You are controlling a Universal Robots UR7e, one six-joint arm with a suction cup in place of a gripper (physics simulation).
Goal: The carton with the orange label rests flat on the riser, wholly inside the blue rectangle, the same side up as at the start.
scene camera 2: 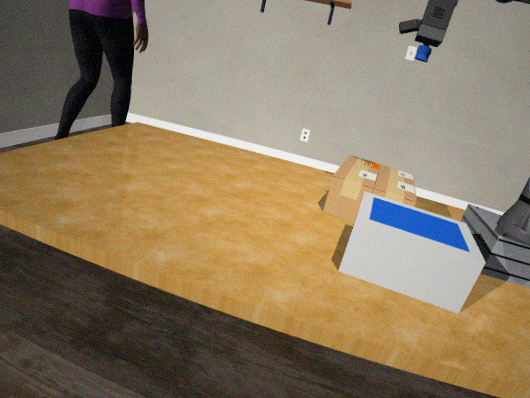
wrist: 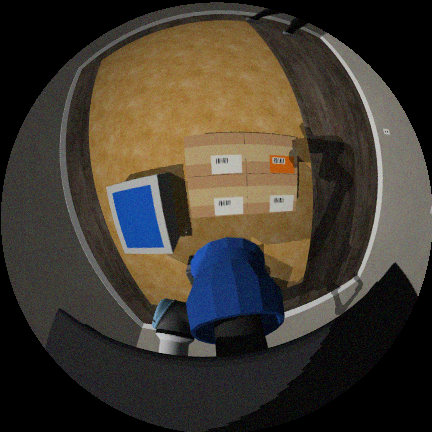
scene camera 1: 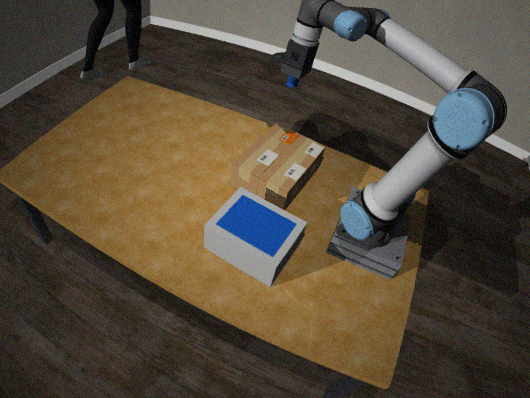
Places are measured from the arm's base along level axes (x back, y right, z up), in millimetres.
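Pixels of known places: end effector, tool point: (scene camera 2: pixel 421 59) (wrist: pixel 228 269) (scene camera 1: pixel 291 84); arm's base, origin of the base link: (scene camera 2: pixel 524 235).
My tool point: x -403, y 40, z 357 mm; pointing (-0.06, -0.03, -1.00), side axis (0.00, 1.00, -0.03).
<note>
Ahead of a thing's pixels: the offset from my tool point to its top centre.
The carton with the orange label @(dx -70, dy +161, dz -343 mm) (scene camera 1: pixel 274 142) (scene camera 2: pixel 357 163) (wrist: pixel 265 148) lies flat, label up, at the back of a tight block of cartons on the table. It touches its neighbours. The grey-white riser @(dx +82, dy -262, dz -337 mm) (scene camera 1: pixel 235 256) (scene camera 2: pixel 400 265) (wrist: pixel 161 215) stands apart, in front of the block in scene camera 1. The blue rectangle @(dx +82, dy -262, dz -337 mm) (scene camera 1: pixel 257 225) (scene camera 2: pixel 420 222) (wrist: pixel 138 217) on its top is bare. My gripper, a blue suction cup (scene camera 1: pixel 291 83) (scene camera 2: pixel 422 56) (wrist: pixel 230 246), hangs high above the cartons' level, apart from them, with nothing on it.
White-labelled cartons @(dx +41, dy -1, dz -343 mm) (scene camera 1: pixel 294 171) (scene camera 2: pixel 402 187) (wrist: pixel 228 206) press against the orange-labelled one. The arm's base (scene camera 1: pixel 370 255) stands right of the riser in scene camera 1. The table's back edge runs close behind the block. A person (scene camera 1: pixel 112 35) (scene camera 2: pixel 102 55) stands beyond the table.
</note>
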